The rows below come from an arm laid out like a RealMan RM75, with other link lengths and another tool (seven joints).
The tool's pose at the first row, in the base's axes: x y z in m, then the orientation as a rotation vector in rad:
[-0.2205, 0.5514, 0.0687, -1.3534, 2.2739, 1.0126]
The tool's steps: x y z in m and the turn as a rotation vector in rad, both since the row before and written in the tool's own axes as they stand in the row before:
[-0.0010, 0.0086, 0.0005, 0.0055, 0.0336, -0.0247]
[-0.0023, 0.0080, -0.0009, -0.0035, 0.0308, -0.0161]
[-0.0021, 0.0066, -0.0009, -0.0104, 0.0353, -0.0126]
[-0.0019, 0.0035, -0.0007, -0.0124, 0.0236, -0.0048]
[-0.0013, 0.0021, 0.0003, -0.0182, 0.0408, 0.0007]
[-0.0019, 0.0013, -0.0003, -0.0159, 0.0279, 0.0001]
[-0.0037, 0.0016, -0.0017, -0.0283, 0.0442, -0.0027]
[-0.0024, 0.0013, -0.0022, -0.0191, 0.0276, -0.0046]
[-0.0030, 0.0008, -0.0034, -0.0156, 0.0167, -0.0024]
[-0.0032, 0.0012, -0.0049, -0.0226, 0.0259, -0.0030]
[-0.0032, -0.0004, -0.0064, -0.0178, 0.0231, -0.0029]
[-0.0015, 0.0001, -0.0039, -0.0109, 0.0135, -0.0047]
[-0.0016, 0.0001, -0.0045, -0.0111, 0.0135, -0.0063]
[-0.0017, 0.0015, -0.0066, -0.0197, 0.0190, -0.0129]
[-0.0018, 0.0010, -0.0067, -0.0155, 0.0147, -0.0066]
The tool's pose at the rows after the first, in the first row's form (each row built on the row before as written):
[-0.2274, 0.5550, 0.0725, -1.4030, 2.2766, 0.9822]
[-0.2332, 0.5583, 0.0776, -1.4453, 2.2829, 0.9666]
[-0.2379, 0.5610, 0.0820, -1.4907, 2.2940, 0.9581]
[-0.2400, 0.5628, 0.0849, -1.5197, 2.3038, 0.9602]
[-0.2413, 0.5645, 0.0862, -1.5599, 2.3297, 0.9616]
[-0.2416, 0.5661, 0.0879, -1.5892, 2.3464, 0.9669]
[-0.2410, 0.5684, 0.0916, -1.6402, 2.3691, 0.9786]
[-0.2405, 0.5694, 0.0949, -1.6758, 2.3797, 0.9872]
[-0.2390, 0.5702, 0.0992, -1.6984, 2.3859, 0.9979]
[-0.2372, 0.5705, 0.1049, -1.7325, 2.3962, 1.0125]
[-0.2334, 0.5699, 0.1109, 1.7508, -2.3890, -1.0155]
[-0.2315, 0.5693, 0.1146, 1.7549, -2.3680, -1.0119]
[-0.2293, 0.5685, 0.1188, 1.7609, -2.3458, -1.0087]
[-0.2273, 0.5671, 0.1253, 1.7730, -2.3083, -1.0086]
[-0.2247, 0.5658, 0.1317, 1.7774, -2.2813, -1.0082]

